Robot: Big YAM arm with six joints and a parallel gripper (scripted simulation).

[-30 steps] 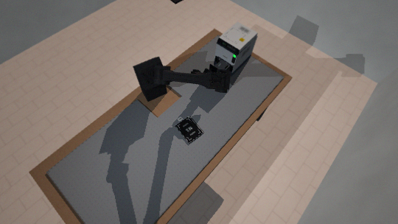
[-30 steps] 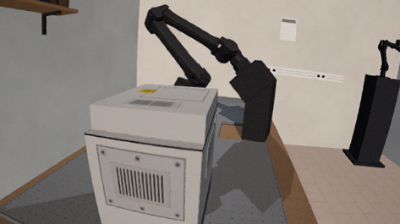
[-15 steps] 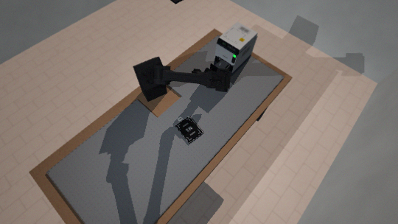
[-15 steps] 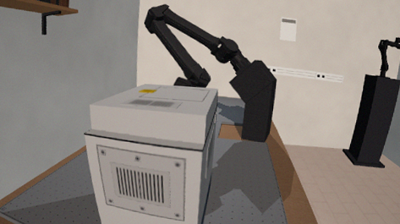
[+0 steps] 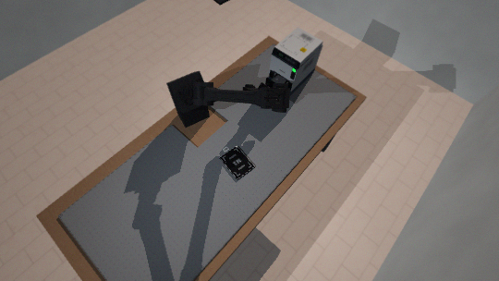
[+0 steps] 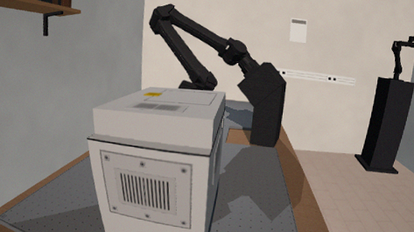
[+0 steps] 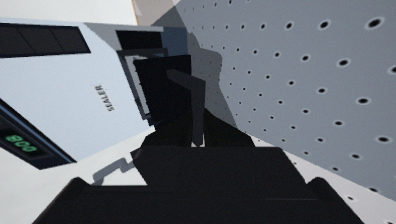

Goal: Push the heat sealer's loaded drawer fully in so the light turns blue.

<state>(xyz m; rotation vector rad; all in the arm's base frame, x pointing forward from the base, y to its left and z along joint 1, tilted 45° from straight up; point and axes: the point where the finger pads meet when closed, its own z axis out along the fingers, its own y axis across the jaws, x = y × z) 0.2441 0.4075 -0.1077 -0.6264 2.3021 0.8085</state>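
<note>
My gripper is now 2 cm past the black sealer drawer, 12 cm to the right of it and 1 cm above it.
</note>
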